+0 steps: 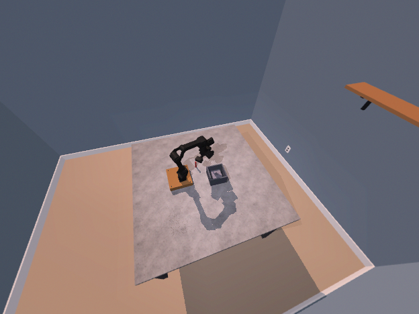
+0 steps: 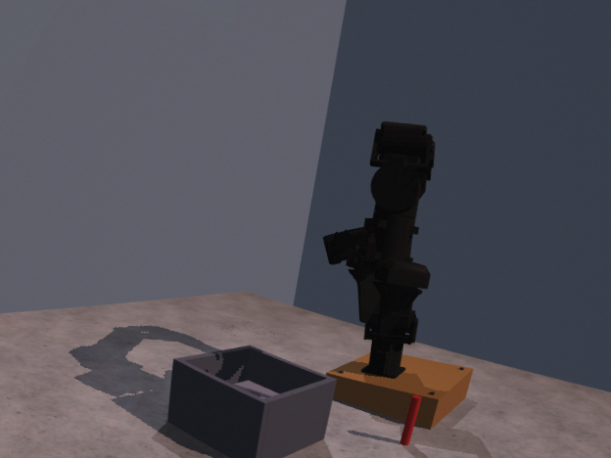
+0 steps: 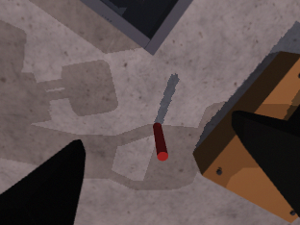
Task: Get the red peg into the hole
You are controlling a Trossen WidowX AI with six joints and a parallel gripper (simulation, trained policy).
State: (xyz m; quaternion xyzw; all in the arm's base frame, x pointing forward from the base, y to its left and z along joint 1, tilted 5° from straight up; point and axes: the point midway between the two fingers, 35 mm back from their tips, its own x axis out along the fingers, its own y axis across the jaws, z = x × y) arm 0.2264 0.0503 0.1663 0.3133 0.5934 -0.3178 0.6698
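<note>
The red peg lies 14 cm below my gripper tip, 7 cm to the left of it and 6 cm behind it. The rest, counted from my gripper tip: pale plate: 13 cm below, 12 cm to the right, 8 cm ahead; then grey box: 15 cm below, 12 cm to the right, 8 cm ahead.
</note>
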